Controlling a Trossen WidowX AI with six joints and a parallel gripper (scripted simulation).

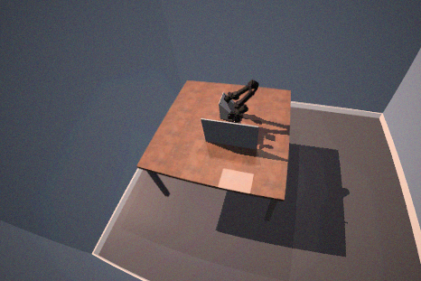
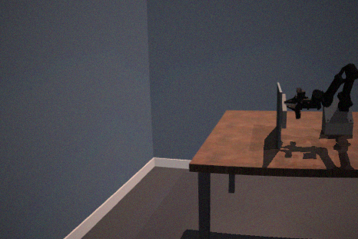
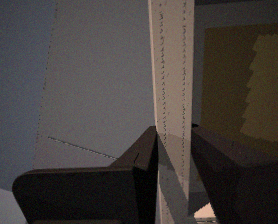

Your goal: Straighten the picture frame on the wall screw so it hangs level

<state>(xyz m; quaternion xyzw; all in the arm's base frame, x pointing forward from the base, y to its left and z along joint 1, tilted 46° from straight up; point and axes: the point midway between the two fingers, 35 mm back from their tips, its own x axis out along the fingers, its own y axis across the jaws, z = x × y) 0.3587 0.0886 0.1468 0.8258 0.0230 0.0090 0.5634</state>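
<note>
Right now my gripper tip is 1 cm short of the picture frame, 2 cm to the left of it and 5 cm above it. Round my gripper tip: grey wall panel (2 cm ahead, 3 cm to the right, 6 cm below).
</note>
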